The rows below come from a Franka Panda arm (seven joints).
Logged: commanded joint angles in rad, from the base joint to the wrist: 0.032 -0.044 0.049 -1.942 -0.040 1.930 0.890; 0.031 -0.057 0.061 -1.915 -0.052 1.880 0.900; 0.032 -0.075 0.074 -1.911 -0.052 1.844 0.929; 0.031 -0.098 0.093 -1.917 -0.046 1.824 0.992; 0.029 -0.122 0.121 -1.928 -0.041 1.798 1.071; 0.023 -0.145 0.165 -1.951 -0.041 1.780 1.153; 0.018 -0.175 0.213 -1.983 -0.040 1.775 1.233; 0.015 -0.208 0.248 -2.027 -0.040 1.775 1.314; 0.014 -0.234 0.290 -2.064 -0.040 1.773 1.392; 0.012 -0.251 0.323 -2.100 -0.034 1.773 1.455
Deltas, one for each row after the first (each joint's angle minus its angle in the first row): -0.001 -0.013 0.012 0.027 -0.012 -0.050 0.010; 0.000 -0.031 0.025 0.031 -0.012 -0.086 0.039; -0.001 -0.054 0.044 0.025 -0.006 -0.106 0.102; -0.003 -0.078 0.072 0.014 -0.001 -0.132 0.181; -0.009 -0.101 0.116 -0.009 -0.001 -0.150 0.263; -0.014 -0.131 0.164 -0.041 0.000 -0.155 0.343; -0.017 -0.164 0.199 -0.085 0.000 -0.155 0.424; -0.018 -0.190 0.241 -0.122 0.000 -0.157 0.502; -0.020 -0.207 0.274 -0.158 0.006 -0.157 0.565
